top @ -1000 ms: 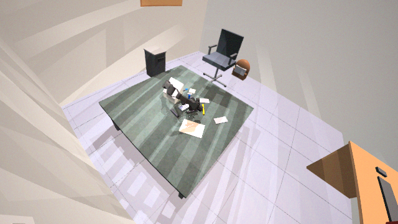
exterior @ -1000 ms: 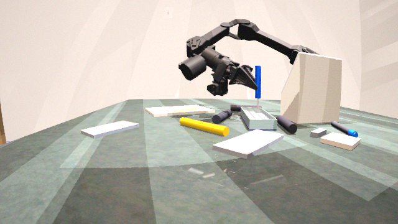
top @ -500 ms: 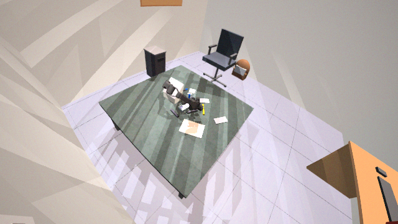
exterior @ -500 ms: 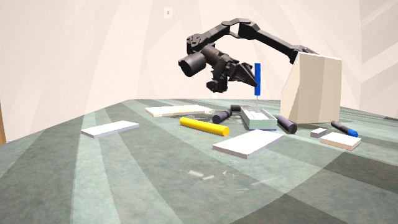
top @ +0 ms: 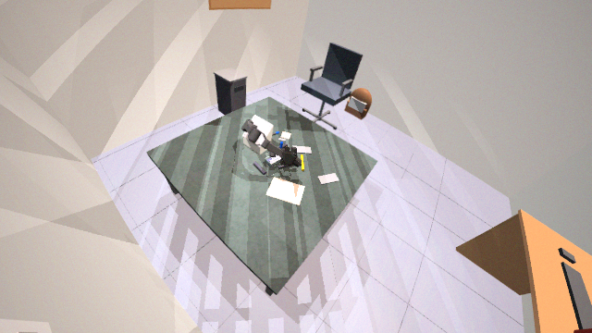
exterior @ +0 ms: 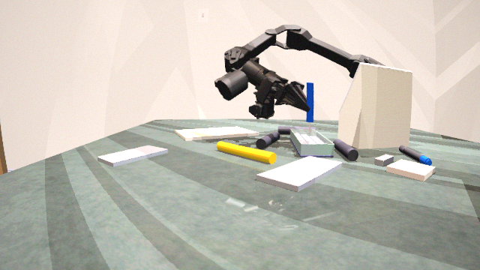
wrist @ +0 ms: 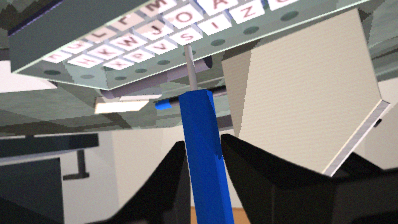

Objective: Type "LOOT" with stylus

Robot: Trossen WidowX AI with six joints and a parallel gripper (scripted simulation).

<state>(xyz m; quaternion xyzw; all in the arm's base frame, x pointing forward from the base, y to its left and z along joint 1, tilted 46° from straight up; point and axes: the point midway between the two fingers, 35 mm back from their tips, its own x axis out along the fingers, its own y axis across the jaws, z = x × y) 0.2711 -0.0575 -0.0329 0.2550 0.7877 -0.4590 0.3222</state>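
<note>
The keyboard lies 1 cm to the right of my gripper tip and 7 cm below it. From my gripper tip the other things lie so: thin white tip (5 cm below); yellow cylinder (17 cm ahead, 6 cm to the left, 8 cm below); blue stylus (1 cm below).
</note>
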